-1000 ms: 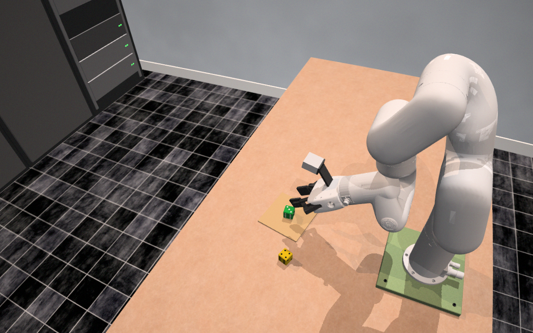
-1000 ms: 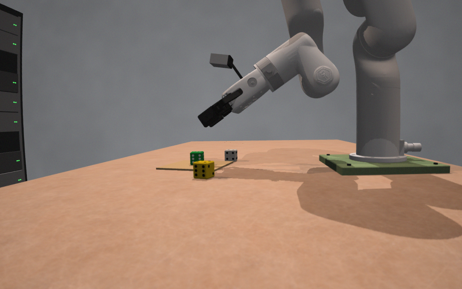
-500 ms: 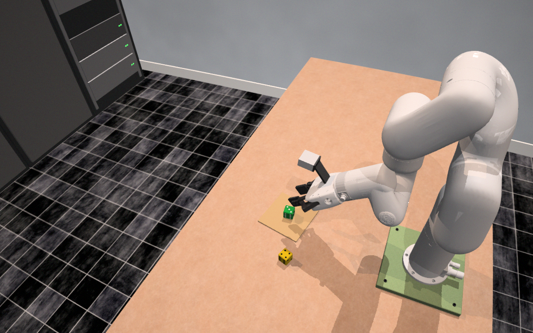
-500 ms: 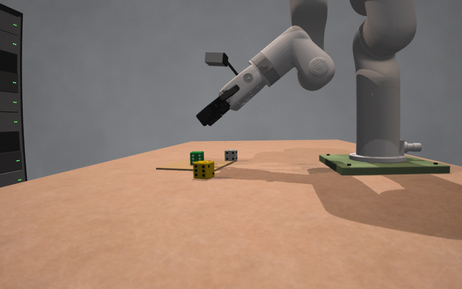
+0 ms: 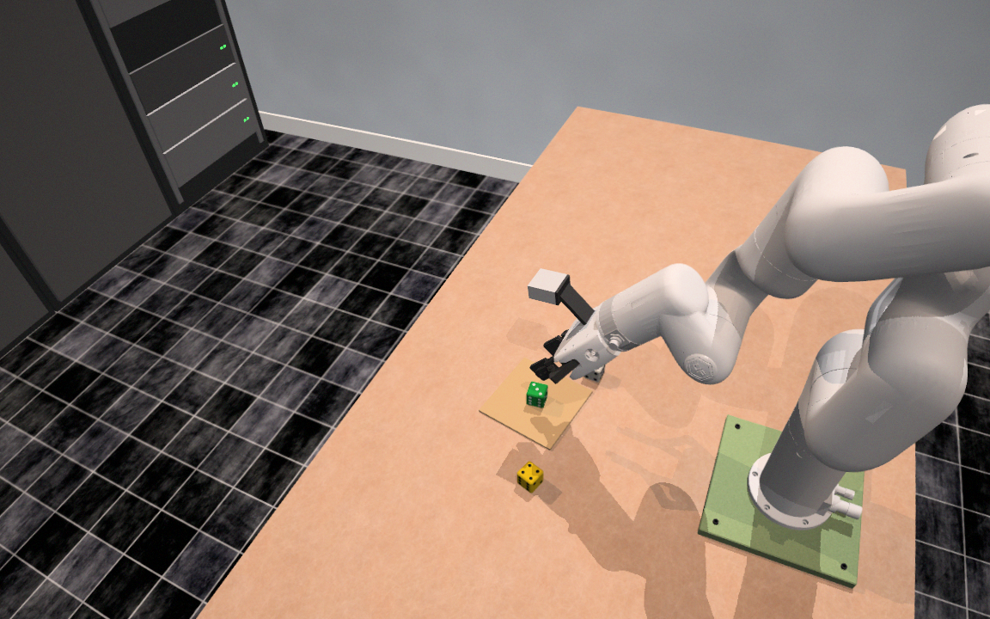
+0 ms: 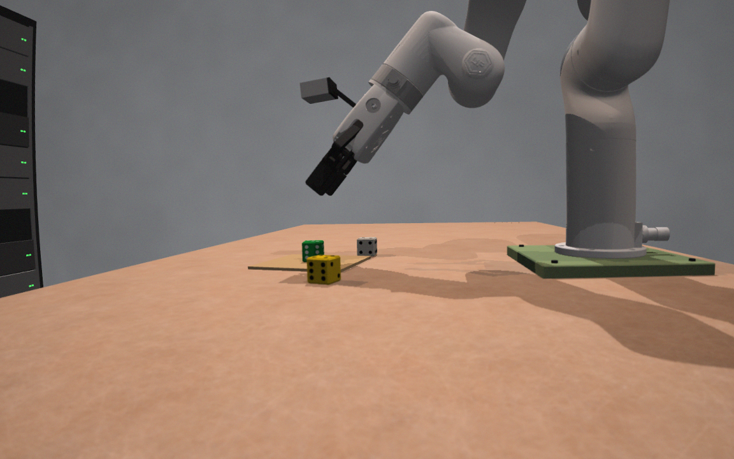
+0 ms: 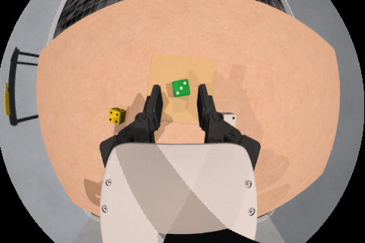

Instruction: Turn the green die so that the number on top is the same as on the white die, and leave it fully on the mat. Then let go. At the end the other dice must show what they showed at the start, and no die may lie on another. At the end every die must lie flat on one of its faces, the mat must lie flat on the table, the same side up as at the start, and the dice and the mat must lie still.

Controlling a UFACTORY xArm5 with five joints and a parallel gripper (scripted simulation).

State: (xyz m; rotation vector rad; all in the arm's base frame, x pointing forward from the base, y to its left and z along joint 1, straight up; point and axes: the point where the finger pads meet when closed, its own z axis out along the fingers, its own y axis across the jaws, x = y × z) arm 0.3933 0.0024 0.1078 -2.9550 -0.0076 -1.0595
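My hand is 2 cm short of the green die and 11 cm above it. From my hand the other things lie so: tan mat: 2 cm ahead, 12 cm below; white die: 4 cm behind, 10 cm to the right, 11 cm below; yellow die: 3 cm behind, 14 cm to the left, 11 cm below.
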